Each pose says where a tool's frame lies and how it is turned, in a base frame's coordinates. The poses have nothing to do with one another.
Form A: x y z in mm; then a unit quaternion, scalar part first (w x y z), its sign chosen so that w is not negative.
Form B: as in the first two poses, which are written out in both.
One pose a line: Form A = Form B
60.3 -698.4 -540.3 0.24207 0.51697 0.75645 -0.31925 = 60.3 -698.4 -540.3 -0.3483 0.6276 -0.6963 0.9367 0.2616 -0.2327
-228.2 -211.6 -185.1 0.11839 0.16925 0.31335 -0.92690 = -228.2 -211.6 -185.1 -0.9147 -0.1134 -0.3880 0.3255 -0.7756 -0.5408
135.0 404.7 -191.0 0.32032 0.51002 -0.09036 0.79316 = 135.0 404.7 -191.0 -0.2745 0.4160 0.8669 -0.6003 -0.7785 0.1834
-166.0 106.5 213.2 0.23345 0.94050 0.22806 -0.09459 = -166.0 106.5 213.2 0.8781 0.3848 -0.2844 0.4731 -0.7870 0.3960
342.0 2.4 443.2 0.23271 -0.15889 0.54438 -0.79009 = 342.0 2.4 443.2 -0.8412 -0.5407 -0.0023 0.1947 -0.2990 -0.9342
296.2 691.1 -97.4 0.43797 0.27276 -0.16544 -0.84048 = 296.2 691.1 -97.4 -0.4676 -0.8265 -0.3136 0.6460 -0.5616 0.5170
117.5 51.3 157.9 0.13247 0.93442 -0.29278 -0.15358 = 117.5 51.3 157.9 0.7814 -0.5879 -0.2094 -0.5065 -0.7935 0.3375
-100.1 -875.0 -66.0 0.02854 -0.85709 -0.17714 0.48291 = -100.1 -875.0 -66.0 0.4708 0.3312 -0.8177 0.2761 -0.9356 -0.2200
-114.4 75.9 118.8 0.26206 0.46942 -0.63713 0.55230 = -114.4 75.9 118.8 -0.4219 -0.3087 0.8525 -0.8876 -0.0508 -0.4577
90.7 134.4 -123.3 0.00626 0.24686 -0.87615 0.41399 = 90.7 134.4 -123.3 -0.8780 -0.4274 0.2154 -0.4378 0.5353 -0.7223
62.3 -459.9 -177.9 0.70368 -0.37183 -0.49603 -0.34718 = 62.3 -459.9 -177.9 0.2668 -0.1197 0.9563 0.8575 0.4824 -0.1789
